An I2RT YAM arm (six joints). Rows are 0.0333 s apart.
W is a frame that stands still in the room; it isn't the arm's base.
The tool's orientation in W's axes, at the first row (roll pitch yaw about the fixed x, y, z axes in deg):
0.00, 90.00, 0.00
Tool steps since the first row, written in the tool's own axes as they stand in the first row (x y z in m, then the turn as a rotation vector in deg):
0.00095, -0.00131, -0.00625, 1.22, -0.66, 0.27
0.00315, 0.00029, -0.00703, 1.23, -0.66, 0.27
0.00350, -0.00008, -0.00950, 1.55, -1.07, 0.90
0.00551, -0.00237, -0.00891, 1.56, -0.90, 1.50
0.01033, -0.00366, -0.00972, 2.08, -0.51, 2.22
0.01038, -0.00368, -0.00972, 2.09, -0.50, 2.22
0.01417, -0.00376, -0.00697, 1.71, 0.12, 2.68
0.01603, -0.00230, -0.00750, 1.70, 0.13, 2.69
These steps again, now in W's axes. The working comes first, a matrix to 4 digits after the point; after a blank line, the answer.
The tool's axes in the first row as the columns of a matrix, in W's axes (used below as rounded here):
0.0000, 0.0000, 1.0000
0.0000, 1.0000, 0.0000
-1.0000, 0.0000, 0.0000

-0.00625, -0.00131, -0.00095, 0.27, -0.66, -1.22
-0.00703, 0.00029, -0.00315, 0.27, -0.66, -1.23
-0.00950, -0.00008, -0.00350, 0.90, -1.07, -1.55
-0.00891, -0.00237, -0.00551, 1.50, -0.90, -1.56
-0.00972, -0.00366, -0.01033, 2.22, -0.51, -2.08
-0.00972, -0.00368, -0.01038, 2.22, -0.50, -2.09
-0.00697, -0.00376, -0.01417, 2.68, 0.12, -1.71
-0.00750, -0.00230, -0.01603, 2.69, 0.13, -1.70

